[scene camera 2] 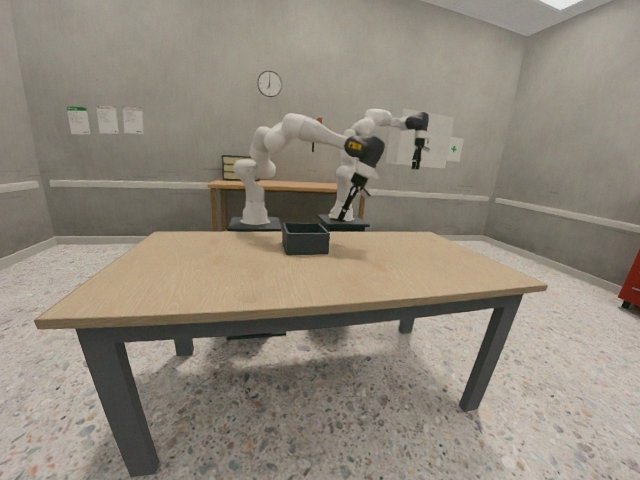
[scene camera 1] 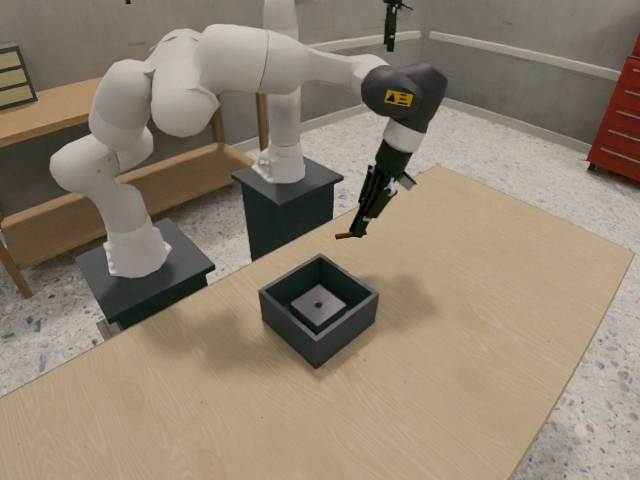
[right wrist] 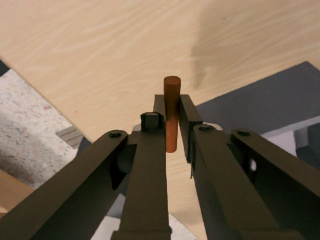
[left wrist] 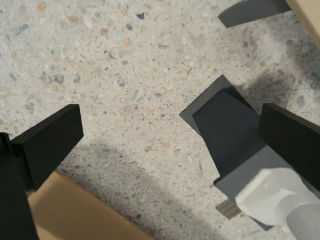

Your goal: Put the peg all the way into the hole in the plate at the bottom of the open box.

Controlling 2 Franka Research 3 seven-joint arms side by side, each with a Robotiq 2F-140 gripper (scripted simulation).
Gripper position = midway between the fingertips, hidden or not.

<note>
In view: my left gripper point(left wrist: 170, 120), my right gripper point(scene camera 1: 355, 234), a dark grey box point(scene camera 1: 274, 298), a brown peg point(right wrist: 171, 84), a grey plate point(scene camera 1: 317, 309) and a robot pedestal point(scene camera 1: 268, 228).
The dark grey box also shows in scene camera 2 point(scene camera 2: 298, 238). My right gripper also shows in the right wrist view point(right wrist: 171, 109). The left wrist view misses the dark grey box: it is out of frame. The left wrist view does not show the brown peg: it is out of frame.
</note>
